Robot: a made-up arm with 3 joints. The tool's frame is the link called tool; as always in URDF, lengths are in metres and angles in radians. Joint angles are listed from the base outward. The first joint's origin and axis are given. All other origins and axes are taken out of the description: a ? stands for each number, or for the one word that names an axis. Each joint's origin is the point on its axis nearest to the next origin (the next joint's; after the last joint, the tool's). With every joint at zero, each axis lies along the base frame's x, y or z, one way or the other. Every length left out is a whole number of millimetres.
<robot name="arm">
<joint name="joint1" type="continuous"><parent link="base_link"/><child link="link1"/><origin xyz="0 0 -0.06" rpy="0 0 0"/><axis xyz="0 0 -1"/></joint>
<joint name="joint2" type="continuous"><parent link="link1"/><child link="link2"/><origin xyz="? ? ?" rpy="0 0 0"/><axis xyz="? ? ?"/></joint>
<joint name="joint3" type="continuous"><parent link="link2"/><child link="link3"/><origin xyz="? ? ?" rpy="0 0 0"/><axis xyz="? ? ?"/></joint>
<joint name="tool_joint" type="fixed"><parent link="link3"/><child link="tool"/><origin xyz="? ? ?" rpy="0 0 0"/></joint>
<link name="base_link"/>
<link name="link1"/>
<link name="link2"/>
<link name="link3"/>
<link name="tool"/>
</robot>
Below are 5 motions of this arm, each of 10 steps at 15 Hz.
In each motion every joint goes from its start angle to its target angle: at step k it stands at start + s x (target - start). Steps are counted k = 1, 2, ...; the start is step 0. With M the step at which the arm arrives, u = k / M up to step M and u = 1 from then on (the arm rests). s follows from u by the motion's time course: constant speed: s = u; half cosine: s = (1 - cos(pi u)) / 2; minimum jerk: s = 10 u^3 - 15 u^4 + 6 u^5.
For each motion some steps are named. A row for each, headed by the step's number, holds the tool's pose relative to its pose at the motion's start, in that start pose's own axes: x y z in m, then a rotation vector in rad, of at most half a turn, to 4 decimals.
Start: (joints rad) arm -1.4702 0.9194 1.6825
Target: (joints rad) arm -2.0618 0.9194 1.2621
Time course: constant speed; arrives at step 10
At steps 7, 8, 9, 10:
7: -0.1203 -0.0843 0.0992 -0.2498 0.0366 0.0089
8: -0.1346 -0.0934 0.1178 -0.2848 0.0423 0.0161
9: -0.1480 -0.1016 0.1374 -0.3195 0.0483 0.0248
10: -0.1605 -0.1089 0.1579 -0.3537 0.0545 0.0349

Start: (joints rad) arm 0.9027 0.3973 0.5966
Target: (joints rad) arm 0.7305 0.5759 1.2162
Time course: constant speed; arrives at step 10
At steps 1, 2, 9, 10:
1: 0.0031 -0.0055 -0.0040 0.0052 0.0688 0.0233
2: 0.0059 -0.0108 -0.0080 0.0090 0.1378 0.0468
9: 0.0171 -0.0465 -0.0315 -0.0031 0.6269 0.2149
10: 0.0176 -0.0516 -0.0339 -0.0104 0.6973 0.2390

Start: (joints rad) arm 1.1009 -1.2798 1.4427
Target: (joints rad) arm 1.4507 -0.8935 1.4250
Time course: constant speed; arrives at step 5
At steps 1, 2, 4, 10:
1: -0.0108 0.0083 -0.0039 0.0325 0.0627 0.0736
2: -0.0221 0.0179 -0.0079 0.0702 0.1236 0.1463
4: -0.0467 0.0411 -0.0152 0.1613 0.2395 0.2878
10: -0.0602 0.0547 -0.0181 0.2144 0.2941 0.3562

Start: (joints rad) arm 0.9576 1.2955 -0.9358
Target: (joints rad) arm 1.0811 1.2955 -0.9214
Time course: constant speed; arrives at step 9
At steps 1, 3, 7, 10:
1: -0.0052 0.0012 -0.0004 -0.0030 -0.0116 -0.0022
3: -0.0154 0.0037 -0.0015 -0.0090 -0.0348 -0.0067
7: -0.0358 0.0087 -0.0044 -0.0209 -0.0812 -0.0156
10: -0.0459 0.0113 -0.0063 -0.0269 -0.1045 -0.0201

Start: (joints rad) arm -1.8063 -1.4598 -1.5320
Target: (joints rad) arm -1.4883 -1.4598 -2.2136
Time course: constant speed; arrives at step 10
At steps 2, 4, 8, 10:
2: 0.0245 0.0026 0.0037 -0.0070 -0.0731 0.0002
4: 0.0485 0.0054 0.0058 -0.0140 -0.1462 0.0014
8: 0.0941 0.0110 0.0055 -0.0274 -0.2924 0.0065
10: 0.1156 0.0140 0.0030 -0.0337 -0.3655 0.0105

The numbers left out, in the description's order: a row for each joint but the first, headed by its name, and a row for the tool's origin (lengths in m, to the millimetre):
joint2: xyz -0.38 -0.02 0, axis 1 0 0
joint3: xyz 0 -0.2 0.08, axis 0 1 0
tool: xyz 0.08 0 -0.01

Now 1 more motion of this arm.
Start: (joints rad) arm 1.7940 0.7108 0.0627
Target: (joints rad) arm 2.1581 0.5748 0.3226
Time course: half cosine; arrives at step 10
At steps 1, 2, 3, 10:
1: -0.0019 0.0023 -0.0017 -0.0029 0.0006 -0.0070
2: -0.0072 0.0089 -0.0068 -0.0110 0.0023 -0.0274
3: -0.0152 0.0194 -0.0148 -0.0228 0.0054 -0.0598
10: -0.0573 0.1015 -0.0774 -0.0760 0.0392 -0.3114

